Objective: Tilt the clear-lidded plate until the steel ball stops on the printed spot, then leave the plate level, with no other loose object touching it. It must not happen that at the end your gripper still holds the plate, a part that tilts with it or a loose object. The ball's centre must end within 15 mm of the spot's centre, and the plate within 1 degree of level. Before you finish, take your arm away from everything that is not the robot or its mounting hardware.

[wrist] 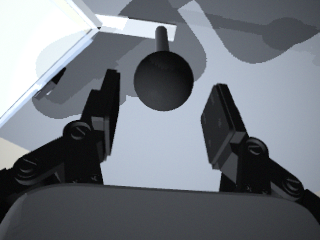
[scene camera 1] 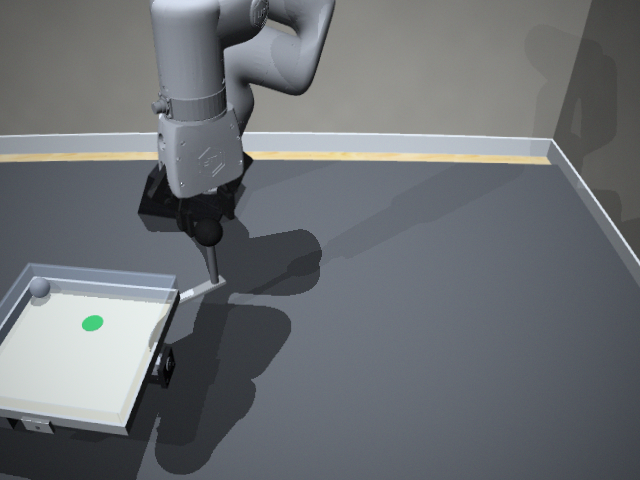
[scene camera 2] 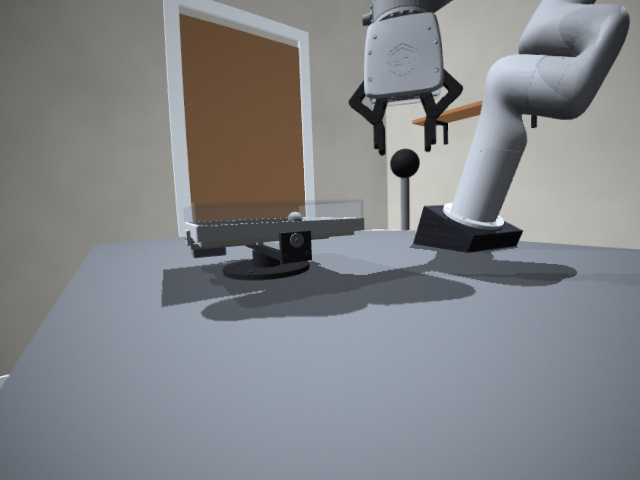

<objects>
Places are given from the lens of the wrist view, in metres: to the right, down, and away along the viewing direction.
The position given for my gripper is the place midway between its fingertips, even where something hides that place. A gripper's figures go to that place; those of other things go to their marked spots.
my gripper [wrist: 164, 95]: 0.00, -0.01, 0.13
clear-lidded plate [wrist: 44, 44]: -0.10, -0.06, 0.17
</objects>
